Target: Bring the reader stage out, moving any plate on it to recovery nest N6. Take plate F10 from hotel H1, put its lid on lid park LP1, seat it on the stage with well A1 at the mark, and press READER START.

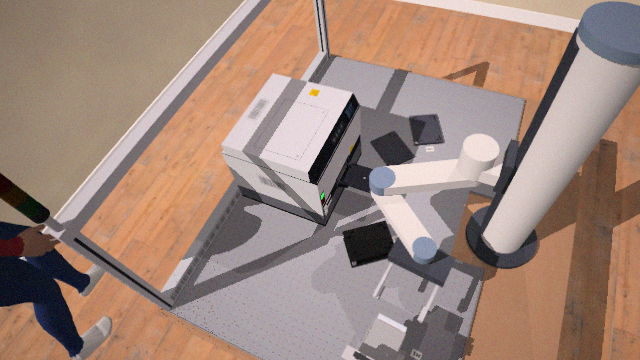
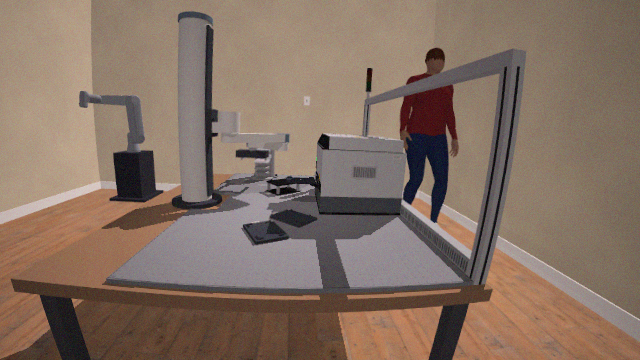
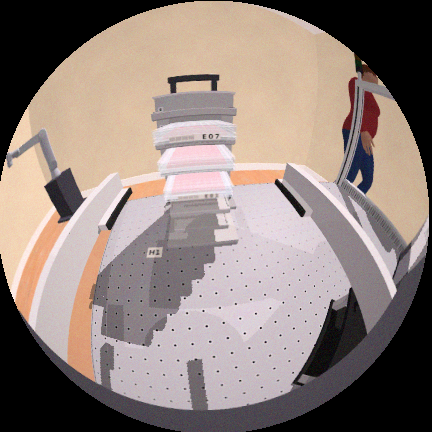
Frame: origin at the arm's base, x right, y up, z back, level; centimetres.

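Seen in the pictures: gripper, fingertip midpoint: (image 1: pixel 397 308) (image 3: pixel 202 172); arm's base, origin of the base link: (image 1: pixel 500 236) (image 2: pixel 197 201).
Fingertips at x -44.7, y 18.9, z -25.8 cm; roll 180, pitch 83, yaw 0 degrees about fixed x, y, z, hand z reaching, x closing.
Offsets run from my fingertips to a thing's middle. "spot": to the spot under its first point.
My gripper (image 1: pixel 400 304) (image 3: pixel 202 172) is open and empty, its fingers pointing toward hotel H1 {dx -14.7, dy -2.4, dz -0.8 cm} (image 1: pixel 392 324) (image 3: pixel 194 104) from a short distance. The hotel holds clear-lidded pink plates. An upper plate {dx -10.7, dy +2.4, dz -0.5 cm} (image 3: pixel 194 135) reads E07; lower plates {dx -10.7, dy -0.6, dz -0.5 cm} (image 3: pixel 196 159) {dx -10.7, dy -4.2, dz -0.5 cm} (image 3: pixel 198 184) sit beneath it, and the lowest label is too blurred to read fully. I cannot make out F10. The reader stage {dx +43.2, dy -6.3, dz -28.5 cm} (image 1: pixel 356 176) (image 2: pixel 303 180) sticks out of the reader {dx +43.3, dy -0.3, dz -54.6 cm} (image 1: pixel 292 132) (image 2: pixel 360 175); its visible part bears no plate, and the arm's elbow hides its outer end. START cannot be made out.
A black raised stand (image 1: pixel 369 243) (image 3: pixel 332 340) is beside the gripper. Two flat dark nests {spot: dx +68.7, dy -16.7, dz -24.2 cm} (image 1: pixel 392 147) {spot: dx +83.1, dy -16.5, dz -13.6 cm} (image 1: pixel 426 129) (image 2: pixel 294 218) (image 2: pixel 266 232) lie past the stage; their labels are unreadable. A person (image 1: pixel 35 280) (image 2: pixel 431 110) (image 3: pixel 364 105) stands outside the frame rail.
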